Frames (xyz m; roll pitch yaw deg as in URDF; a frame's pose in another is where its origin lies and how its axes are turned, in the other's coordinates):
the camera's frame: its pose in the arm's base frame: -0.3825 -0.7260 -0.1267 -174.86 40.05 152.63
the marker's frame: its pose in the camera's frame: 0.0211 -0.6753 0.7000 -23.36 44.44 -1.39
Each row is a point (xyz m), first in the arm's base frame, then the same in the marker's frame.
Working: the arm's base frame: its pose in the marker's frame: 0.5044 1.6448 -0.0725 161.79 -5.54 150.20

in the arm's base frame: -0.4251 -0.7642 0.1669
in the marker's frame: 0.5033 0.8689 -0.5090
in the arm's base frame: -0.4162 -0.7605 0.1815
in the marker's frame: 0.4986 0.8809 -0.5208
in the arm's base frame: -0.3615 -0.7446 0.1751
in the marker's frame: 0.4588 0.9188 -0.5045
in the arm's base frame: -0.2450 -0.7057 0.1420
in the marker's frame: 0.3751 0.9974 -0.4499
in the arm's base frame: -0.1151 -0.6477 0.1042
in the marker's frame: 0.2889 1.0966 -0.3836
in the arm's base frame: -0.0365 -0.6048 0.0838
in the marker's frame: 0.2409 1.1638 -0.3434
